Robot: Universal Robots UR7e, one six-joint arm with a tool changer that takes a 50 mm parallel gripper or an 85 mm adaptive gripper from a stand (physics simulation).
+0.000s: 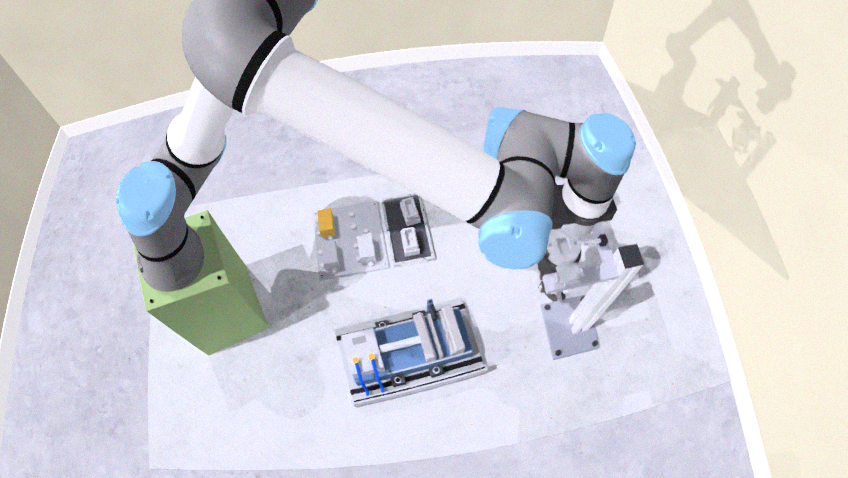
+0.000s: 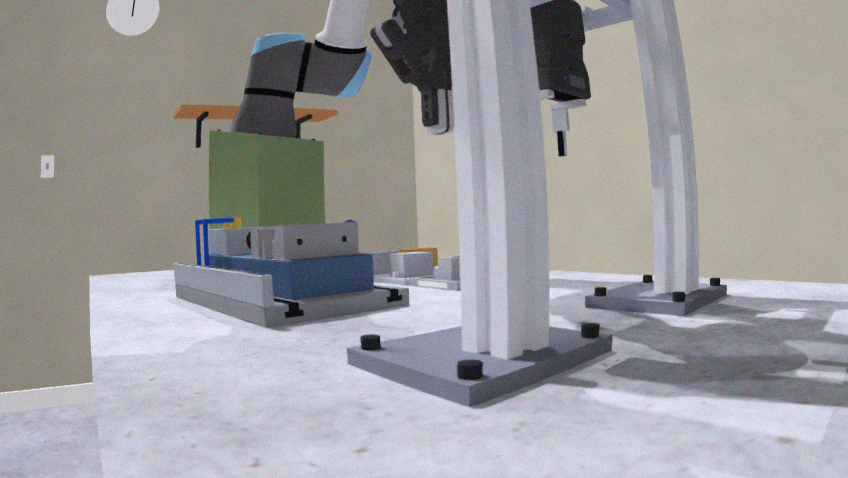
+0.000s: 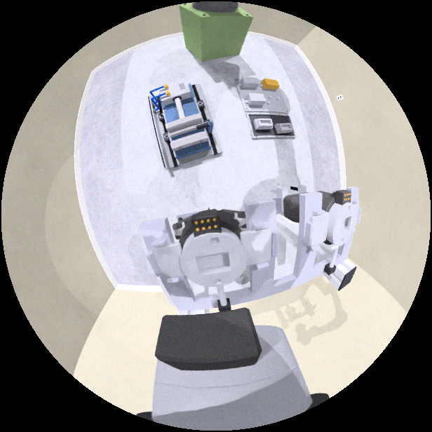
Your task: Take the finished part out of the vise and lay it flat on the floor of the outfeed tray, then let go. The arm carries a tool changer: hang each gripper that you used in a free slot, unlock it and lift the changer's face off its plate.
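Seen in the pictures: arm's base, origin of the base link: (image 1: 171,258) (image 2: 262,134).
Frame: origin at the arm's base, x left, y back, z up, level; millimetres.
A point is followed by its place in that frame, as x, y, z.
The arm's changer (image 3: 207,342) carries no gripper. It hangs apart from the bare round plate (image 3: 187,260) of the adaptive gripper (image 3: 216,215) (image 2: 437,112), which hangs in a stand slot. Its fingers are partly hidden, so their opening is unclear. The parallel gripper (image 2: 558,59) hangs in the neighbouring slot, its round plate (image 3: 338,225) uncovered. The vise (image 1: 403,332) {-47, -466, -239} (image 2: 332,274) {-40, -600, -256} shows no clear part between its jaws. Two pale pocketed parts (image 1: 409,241) {190, -471, -272} (image 1: 410,210) {276, -470, -271} (image 3: 263,124) (image 3: 283,128) lie in the dark-floored tray (image 1: 396,220) {259, -435, -292} (image 3: 274,136).
A grey plate (image 1: 374,219) {260, -381, -290} beside the tray bears an orange block (image 1: 325,222) {231, -264, -255} (image 3: 270,84) and grey blocks. The green pedestal (image 1: 204,320) {-86, -45, -121} (image 2: 267,178) {-13, -126, -110} carries the arm. Blue hoses (image 1: 361,377) {-164, -387, -189} rise at the vise. The stand's post (image 2: 501,178) {-35, -893, -181} is tall.
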